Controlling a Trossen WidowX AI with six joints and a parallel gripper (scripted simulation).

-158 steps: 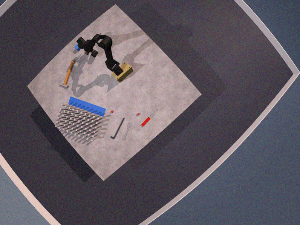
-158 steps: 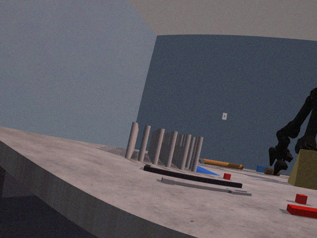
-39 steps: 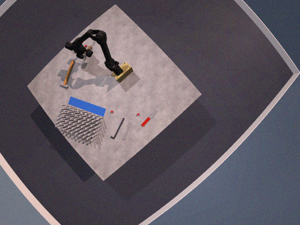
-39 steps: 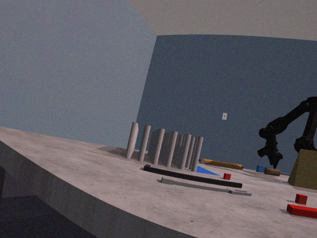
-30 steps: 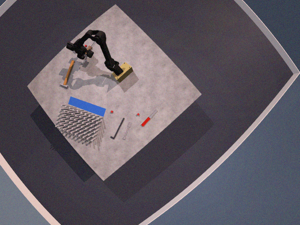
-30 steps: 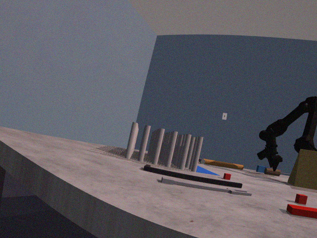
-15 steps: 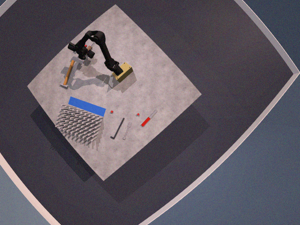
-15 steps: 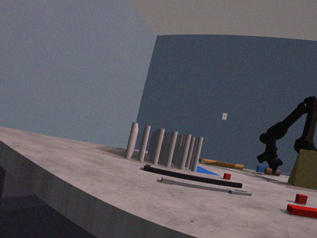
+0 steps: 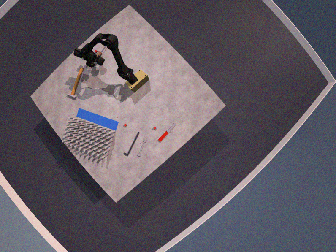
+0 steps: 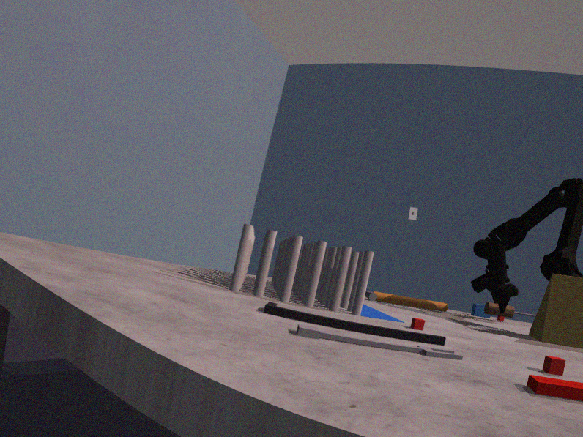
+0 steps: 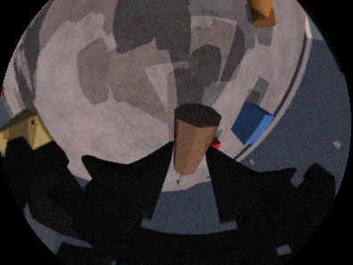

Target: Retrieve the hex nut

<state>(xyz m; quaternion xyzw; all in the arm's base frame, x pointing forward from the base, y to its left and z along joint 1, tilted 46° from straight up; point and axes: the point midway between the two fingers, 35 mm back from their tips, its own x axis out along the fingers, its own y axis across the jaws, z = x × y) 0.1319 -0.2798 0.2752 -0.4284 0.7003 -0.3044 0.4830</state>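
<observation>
My gripper tip is now 100 mm past the hook tool and 30 mm to the left of it. The rest, counted from my gripper tip: grey wrench (160 mm ahead, 860 mm to the left, 30 mm below); blue taped strip (330 mm ahead, 430 mm to the left, 30 mm below); blue cube (60 mm ahead, 100 mm to the right, 10 mm below).
</observation>
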